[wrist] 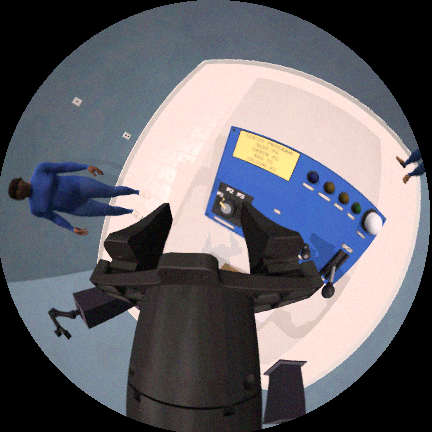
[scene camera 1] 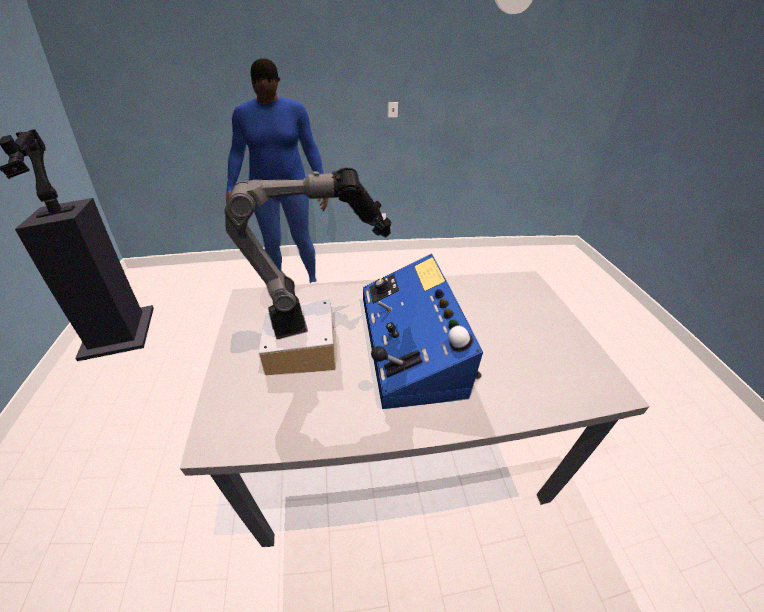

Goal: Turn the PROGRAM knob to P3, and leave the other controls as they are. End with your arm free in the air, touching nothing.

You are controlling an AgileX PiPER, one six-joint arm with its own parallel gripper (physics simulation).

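The PROGRAM knob (scene camera 1: pixel 382 284) (wrist: pixel 227 208) sits on a dark square plate at the far left corner of the blue panel (scene camera 1: pixel 417 318) (wrist: pixel 265 190). In the wrist view its pale pointer line points up and left, towards the P1 label. The P2 and P3 labels show further round, and the right finger stands close to the plate's edge in that view. My gripper (scene camera 1: pixel 383 227) (wrist: pixel 205 210) is open and empty, with its fingers wide apart. It hangs in the air well above the panel, touching nothing.
The panel also bears a ball-ended lever (scene camera 1: pixel 379 353) (wrist: pixel 328 290), a small black control (scene camera 1: pixel 392 329) (wrist: pixel 305 251), a toggle (scene camera 1: pixel 384 306), a white dome (scene camera 1: pixel 459 337) (wrist: pixel 372 222), several coloured lamps and a yellow note (scene camera 1: pixel 429 273) (wrist: pixel 266 155). A person (scene camera 1: pixel 271 140) (wrist: pixel 65 192) stands behind the table.
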